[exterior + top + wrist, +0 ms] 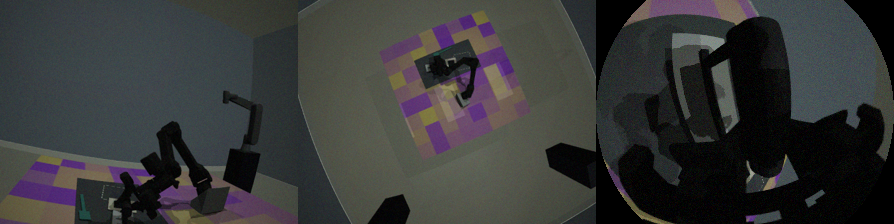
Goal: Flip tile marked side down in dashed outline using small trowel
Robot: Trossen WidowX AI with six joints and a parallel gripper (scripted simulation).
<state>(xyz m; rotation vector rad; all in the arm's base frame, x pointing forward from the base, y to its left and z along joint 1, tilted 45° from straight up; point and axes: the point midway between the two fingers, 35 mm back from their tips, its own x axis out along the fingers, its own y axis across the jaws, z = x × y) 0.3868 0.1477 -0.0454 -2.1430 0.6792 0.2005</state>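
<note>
My gripper tip is 11 cm to the left of the dark mat, 9 cm above it and 2 cm past it. Also, from my gripper tip: trowel 12 cm ahead, 8 cm to the right, 6 cm below; then white tile 14 cm to the right, 6 cm below, 4 cm behind.
</note>
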